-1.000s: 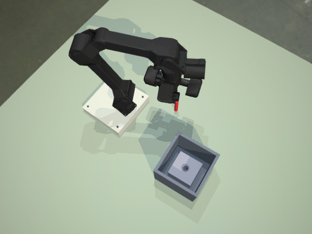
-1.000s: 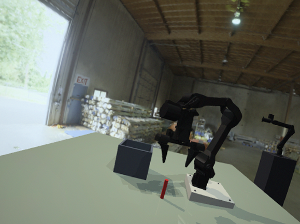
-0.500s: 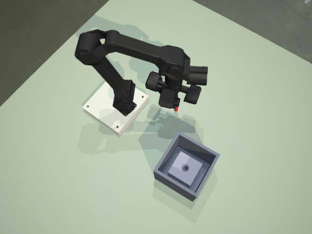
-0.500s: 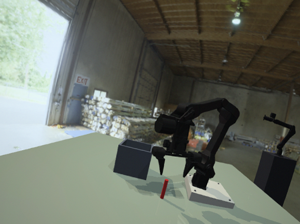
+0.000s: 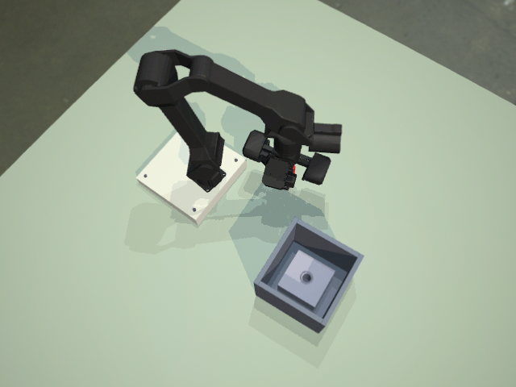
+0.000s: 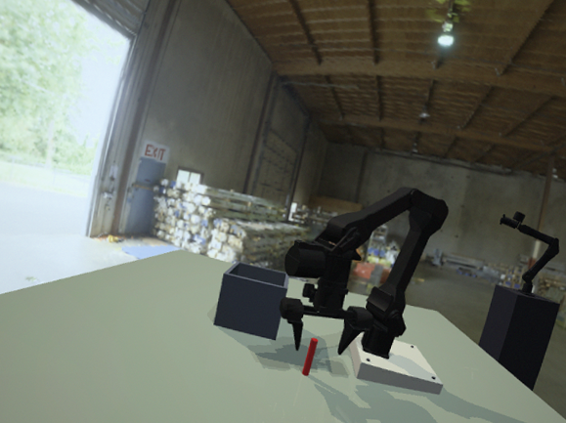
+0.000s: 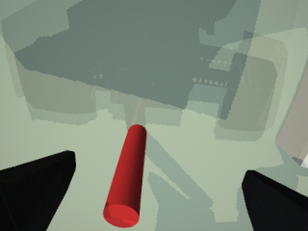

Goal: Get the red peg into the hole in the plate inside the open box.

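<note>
Now: the red peg 10 mm to the left of my gripper tip, 10 mm below it and 10 mm ahead of it. The rest, counted from my gripper tip: plate: 200 mm ahead, 160 mm to the right, 10 mm below.
</note>
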